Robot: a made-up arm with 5 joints.
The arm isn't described. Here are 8 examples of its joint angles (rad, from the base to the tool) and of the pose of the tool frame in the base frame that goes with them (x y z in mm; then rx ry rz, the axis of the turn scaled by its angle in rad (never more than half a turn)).
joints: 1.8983 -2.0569 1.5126 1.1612 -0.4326
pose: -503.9 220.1 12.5 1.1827 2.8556 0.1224
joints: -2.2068 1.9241 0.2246 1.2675 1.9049
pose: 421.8 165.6 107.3 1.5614 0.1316 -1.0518
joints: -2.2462 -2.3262 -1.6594 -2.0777 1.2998
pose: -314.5 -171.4 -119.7 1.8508 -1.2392 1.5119
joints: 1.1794 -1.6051 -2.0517 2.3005 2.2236
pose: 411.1 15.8 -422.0 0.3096 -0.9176 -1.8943
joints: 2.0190 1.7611 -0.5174 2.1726 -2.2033
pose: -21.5 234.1 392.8 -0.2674 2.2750 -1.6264
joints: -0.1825 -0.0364 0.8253 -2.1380 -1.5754
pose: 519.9 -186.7 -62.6 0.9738 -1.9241 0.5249
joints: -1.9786 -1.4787 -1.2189 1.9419 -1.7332
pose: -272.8 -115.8 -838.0 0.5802 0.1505 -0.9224
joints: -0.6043 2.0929 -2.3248 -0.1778 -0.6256
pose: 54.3 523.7 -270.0 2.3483 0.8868 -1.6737
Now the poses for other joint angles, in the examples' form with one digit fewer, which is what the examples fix.
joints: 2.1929 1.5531 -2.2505 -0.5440 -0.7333
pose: 158 -391 -510 -0.371 1.090 0.452
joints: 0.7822 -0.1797 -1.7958 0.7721 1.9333
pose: 466 77 -468 -0.021 -0.619 -0.907
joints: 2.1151 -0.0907 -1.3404 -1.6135 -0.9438
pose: 468 -274 -225 1.124 -1.279 0.109
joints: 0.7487 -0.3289 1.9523 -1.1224 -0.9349
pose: -379 -405 -378 -0.340 -0.859 -1.589
